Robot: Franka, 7 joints.
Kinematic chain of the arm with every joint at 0, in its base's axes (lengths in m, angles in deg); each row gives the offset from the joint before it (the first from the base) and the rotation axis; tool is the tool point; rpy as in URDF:
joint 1: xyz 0 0 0.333 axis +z
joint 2: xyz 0 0 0 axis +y
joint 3: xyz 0 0 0.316 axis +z
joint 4: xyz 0.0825 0 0 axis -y
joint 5: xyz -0.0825 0 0.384 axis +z
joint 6: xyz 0 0 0 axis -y
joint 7: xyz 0.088 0 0 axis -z
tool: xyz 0 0 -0.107 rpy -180 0 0
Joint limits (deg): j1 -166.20..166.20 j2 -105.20..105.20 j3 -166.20..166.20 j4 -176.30..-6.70 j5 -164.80..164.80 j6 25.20..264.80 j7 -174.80..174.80
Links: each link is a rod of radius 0.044 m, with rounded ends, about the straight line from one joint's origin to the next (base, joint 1, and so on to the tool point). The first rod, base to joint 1, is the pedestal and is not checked.
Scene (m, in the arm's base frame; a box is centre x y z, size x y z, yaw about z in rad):
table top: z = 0
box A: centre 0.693 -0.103 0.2 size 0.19 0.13 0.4 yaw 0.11
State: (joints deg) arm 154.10 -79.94 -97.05 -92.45 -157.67 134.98 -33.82
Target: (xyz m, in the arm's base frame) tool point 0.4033 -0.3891 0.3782
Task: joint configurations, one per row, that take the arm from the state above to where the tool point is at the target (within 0.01 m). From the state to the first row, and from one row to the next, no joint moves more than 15 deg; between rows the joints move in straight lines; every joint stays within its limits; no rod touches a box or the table.
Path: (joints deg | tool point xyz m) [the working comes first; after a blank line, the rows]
Joints at the target: 56.89 -84.45 -88.44 -117.26 -158.94 163.98 -33.82
Straight joint move there: touches box A.

1: 145.70 -65.92 -89.60 -102.71 -158.69 147.25 -36.83 | 0.5396 0.3656 0.4512
2: 137.31 -51.90 -82.15 -112.97 -159.71 159.52 -39.84 | 0.4285 0.3732 0.5005
3: 128.91 -37.88 -74.70 -123.23 -160.73 171.79 -42.85 | 0.3208 0.3771 0.4716
4: 120.51 -23.86 -67.25 -133.49 -161.74 184.06 -45.85 | 0.2360 0.3551 0.3899
5: 112.12 -9.84 -59.80 -143.75 -162.76 196.33 -48.86 | 0.1737 0.2938 0.2954
6: 103.72 4.17 -52.34 -154.02 -163.78 208.60 -51.87 | 0.1214 0.2003 0.2270
7: 95.32 18.19 -44.89 -164.28 -164.80 220.87 -54.88 | 0.0682 0.1007 0.2080
8: 89.83 3.53 -51.11 -157.56 -163.96 212.74 -51.87 | 0.1366 0.1501 0.2285
9: 84.34 -11.13 -57.34 -150.84 -163.13 204.61 -48.86 | 0.2230 0.1675 0.2782
10: 78.85 -25.80 -63.56 -144.13 -162.29 196.49 -45.85 | 0.3131 0.1351 0.3444
11: 73.36 -40.46 -69.78 -137.41 -161.45 188.36 -42.85 | 0.3886 0.0471 0.4069
12: 67.87 -55.12 -76.00 -130.70 -160.62 180.23 -39.84 | 0.4326 -0.0864 0.4438
13: 62.38 -69.79 -82.22 -123.98 -159.78 172.11 -36.83 | 0.4364 -0.2421 0.4371
14: 56.89 -84.45 -88.44 -117.26 -158.94 163.98 -33.82 | 0.4033 -0.3892 0.3782

